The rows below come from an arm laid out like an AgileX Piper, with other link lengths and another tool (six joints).
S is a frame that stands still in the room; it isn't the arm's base.
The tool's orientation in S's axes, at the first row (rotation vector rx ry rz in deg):
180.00, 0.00, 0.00
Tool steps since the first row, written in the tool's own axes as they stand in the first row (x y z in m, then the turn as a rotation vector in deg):
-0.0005, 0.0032, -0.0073, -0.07, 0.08, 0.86
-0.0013, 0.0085, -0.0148, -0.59, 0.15, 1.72
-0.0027, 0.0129, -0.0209, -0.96, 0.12, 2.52
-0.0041, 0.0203, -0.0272, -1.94, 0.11, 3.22
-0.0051, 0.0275, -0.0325, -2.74, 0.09, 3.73
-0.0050, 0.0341, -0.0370, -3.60, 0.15, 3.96
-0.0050, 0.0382, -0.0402, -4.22, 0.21, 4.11
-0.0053, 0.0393, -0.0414, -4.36, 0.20, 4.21
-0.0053, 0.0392, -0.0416, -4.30, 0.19, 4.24
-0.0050, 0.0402, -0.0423, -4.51, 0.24, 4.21
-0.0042, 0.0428, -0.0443, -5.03, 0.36, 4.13
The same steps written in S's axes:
-0.0005, -0.0032, 0.0073, -0.07, -0.08, -0.86
-0.0013, -0.0085, 0.0148, -0.59, -0.15, -1.72
-0.0027, -0.0129, 0.0209, -0.96, -0.12, -2.52
-0.0041, -0.0203, 0.0272, -1.94, -0.11, -3.22
-0.0051, -0.0275, 0.0325, -2.74, -0.09, -3.73
-0.0050, -0.0341, 0.0370, -3.60, -0.15, -3.96
-0.0050, -0.0382, 0.0402, -4.22, -0.21, -4.11
-0.0053, -0.0393, 0.0414, -4.36, -0.20, -4.21
-0.0053, -0.0392, 0.0416, -4.30, -0.19, -4.24
-0.0050, -0.0402, 0.0423, -4.51, -0.24, -4.21
-0.0042, -0.0428, 0.0443, -5.03, -0.36, -4.13

